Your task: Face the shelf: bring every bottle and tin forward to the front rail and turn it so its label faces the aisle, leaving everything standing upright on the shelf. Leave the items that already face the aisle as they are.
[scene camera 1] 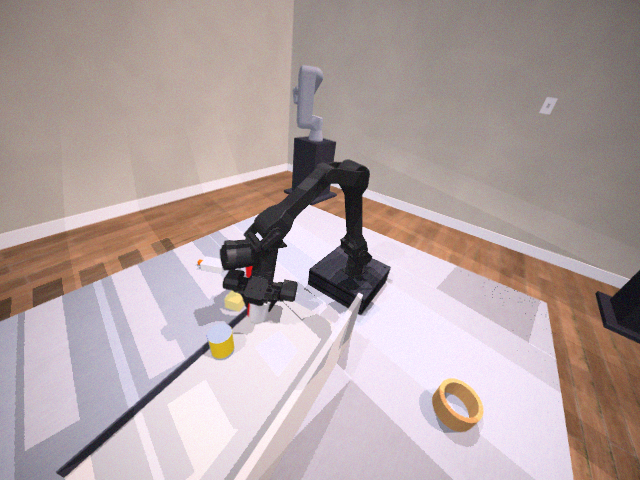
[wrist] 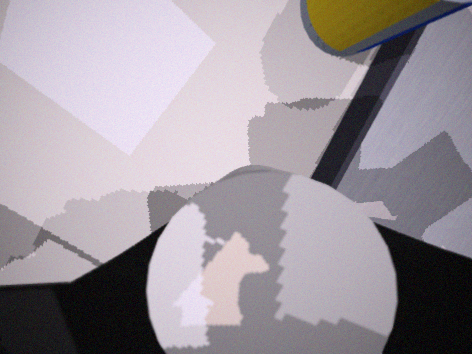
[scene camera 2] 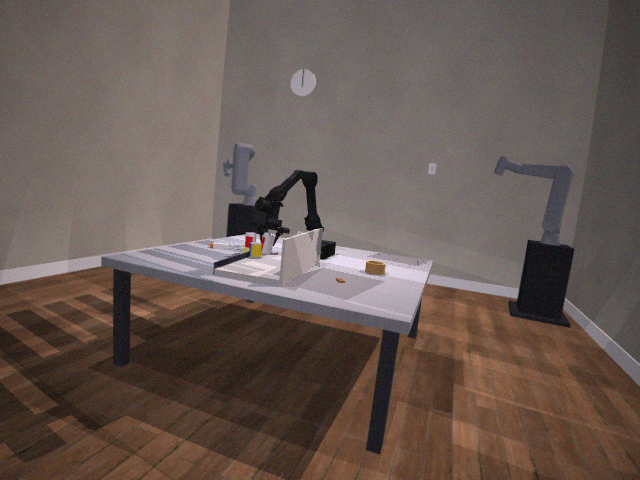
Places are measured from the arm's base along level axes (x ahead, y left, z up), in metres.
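Pixels of known places: gripper, fingertip midpoint: (scene camera 1: 258, 308) (wrist: 256, 217) (scene camera 2: 267, 244); arm's base, origin of the base link: (scene camera 1: 353, 270).
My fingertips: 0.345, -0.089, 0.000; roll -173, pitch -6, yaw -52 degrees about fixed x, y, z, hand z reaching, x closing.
For each thing: its top centre in the pictures, then the offset to it from my fingertips, as dx, dy, dz. "*": a spot on its surface instead. Level surfaces: height alone.
- grey-white tin, middle of its top: (wrist: 310, 347) (scene camera 1: 258, 291) (scene camera 2: 268, 232) -0.004, -0.002, +0.061
- pale shelf board, its level: dz -0.048
- yellow tin, middle of its top: (scene camera 1: 219, 333) (scene camera 2: 255, 243) +0.122, +0.014, +0.022
- red tin, surface spot: (scene camera 1: 249, 271) (scene camera 2: 249, 243) * -0.095, -0.176, -0.030
- pale yellow lump, middle of its top: (scene camera 1: 235, 295) +0.001, -0.115, -0.036
- small white-orange piece, middle of its top: (scene camera 1: 210, 261) (scene camera 2: 219, 243) -0.035, -0.330, -0.046
- tape ring, middle of its top: (scene camera 1: 461, 399) (scene camera 2: 376, 262) -0.176, +0.511, -0.024
- small orange block, middle of its top: (scene camera 2: 340, 279) +0.122, +0.450, -0.066
My gripper (scene camera 1: 260, 303) (scene camera 2: 269, 234) is shut on a grey-white tin (scene camera 1: 257, 315) (scene camera 2: 268, 245) (wrist: 284, 267), gripping it from above. The tin stands upright on the pale shelf board (scene camera 1: 280, 354), close to the dark front rail (scene camera 1: 151, 395) (wrist: 357, 116). In the wrist view its round top fills the lower frame, with black fingers on both sides. A yellow tin (scene camera 1: 221, 340) (scene camera 2: 255, 250) (wrist: 350, 19) with a grey lid stands upright at the rail, further along. A red tin (scene camera 1: 249, 271) (scene camera 2: 249, 239) is mostly hidden behind the arm.
The shelf's upright back panel (scene camera 1: 328, 362) (scene camera 2: 299, 254) rises just right of the tins. A pale yellow lump (scene camera 1: 233, 301) and a small white-orange piece (scene camera 1: 206, 263) lie beyond the rail. A tape ring (scene camera 1: 457, 405) (scene camera 2: 375, 267) and a small orange block (scene camera 2: 340, 280) lie behind the panel.
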